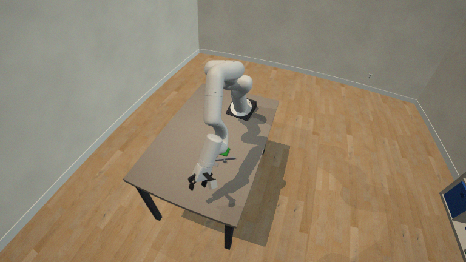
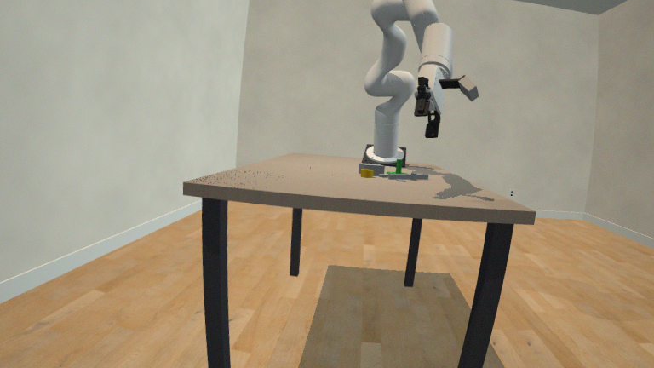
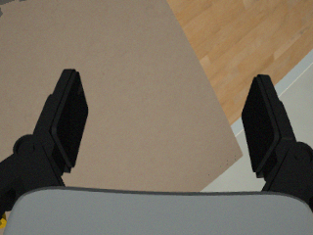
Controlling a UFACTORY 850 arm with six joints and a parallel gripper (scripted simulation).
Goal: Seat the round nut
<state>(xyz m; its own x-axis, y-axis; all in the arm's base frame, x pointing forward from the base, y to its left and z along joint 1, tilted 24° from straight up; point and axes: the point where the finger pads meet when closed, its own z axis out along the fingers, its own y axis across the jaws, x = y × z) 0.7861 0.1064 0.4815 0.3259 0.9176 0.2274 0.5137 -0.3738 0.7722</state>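
Now: hand 400 mm past the grey block, 160 mm above it and 140 mm to the left of it.
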